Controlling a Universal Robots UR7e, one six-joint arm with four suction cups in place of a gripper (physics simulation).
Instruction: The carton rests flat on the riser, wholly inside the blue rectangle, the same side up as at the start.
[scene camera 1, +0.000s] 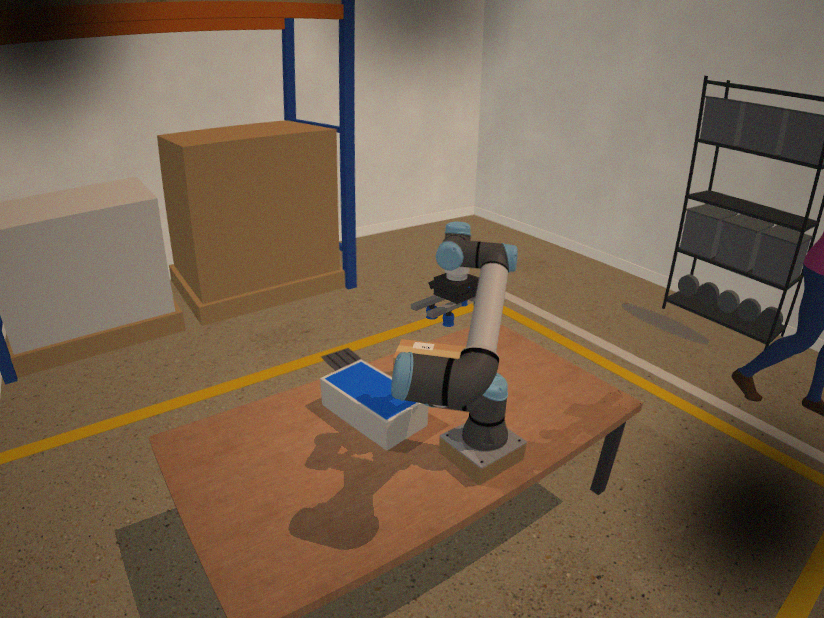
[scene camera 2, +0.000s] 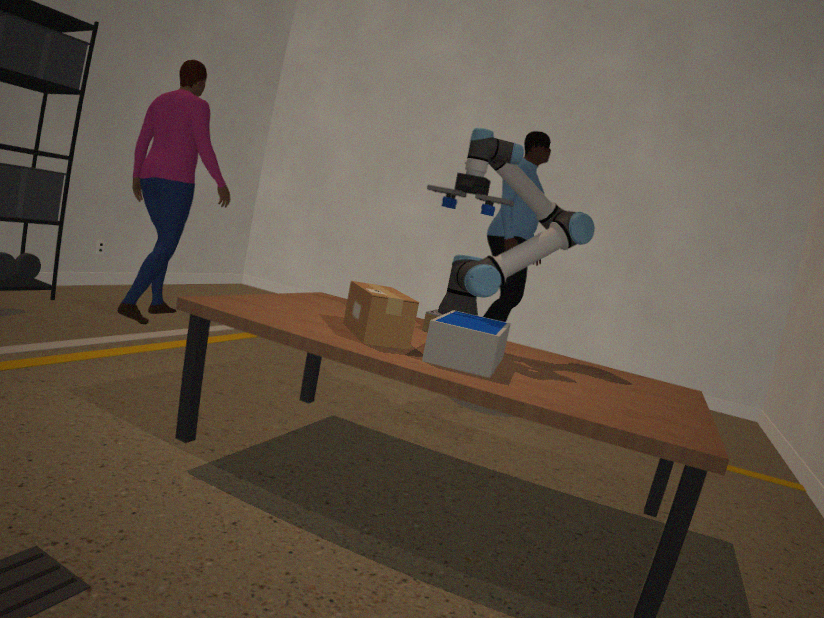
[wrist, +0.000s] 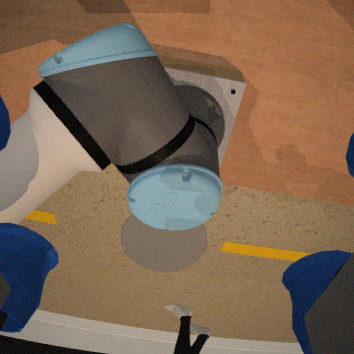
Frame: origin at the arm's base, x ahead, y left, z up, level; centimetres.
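Seen in the pictures: hand, its tool point: (scene camera 1: 455, 313) (scene camera 2: 467, 211) (wrist: 171, 209); arm's base, origin of its link: (scene camera 1: 484, 436).
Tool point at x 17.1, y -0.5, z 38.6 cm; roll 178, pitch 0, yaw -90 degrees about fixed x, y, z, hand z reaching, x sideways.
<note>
Offsets run from my tool point to a thing's top centre. Level surfaces: height alone.
The brown carton {dx +24.0, dy -16.8, dz -31.2 cm} (scene camera 1: 425, 347) (scene camera 2: 381, 320) rests upright on the table beside the riser, with tape and a label on top. The arm hides much of it in scene camera 1. The white riser {dx +24.1, dy +14.3, dz -34.2 cm} (scene camera 1: 354, 417) (scene camera 2: 463, 350) has a blue rectangle {dx +24.1, dy +14.3, dz -34.2 cm} (scene camera 1: 359, 384) (scene camera 2: 473, 322) filling most of its top, and no carton is on it. My gripper (scene camera 1: 447, 312) (scene camera 2: 468, 204) (wrist: 175, 215), four blue suction cups, is open and empty, high above the table and well above the carton's top. Carton and riser do not show in the wrist view.
The arm's base plate (scene camera 1: 482, 457) (wrist: 233, 105) is bolted near one long edge of the wooden table {dz -46.2 cm} (scene camera 1: 232, 478) (scene camera 2: 599, 405). A person in pink (scene camera 2: 176, 143) walks beyond the table. A person in blue (scene camera 2: 521, 216) is behind the arm. A shelf rack (scene camera 1: 682, 226) stands by the wall.
</note>
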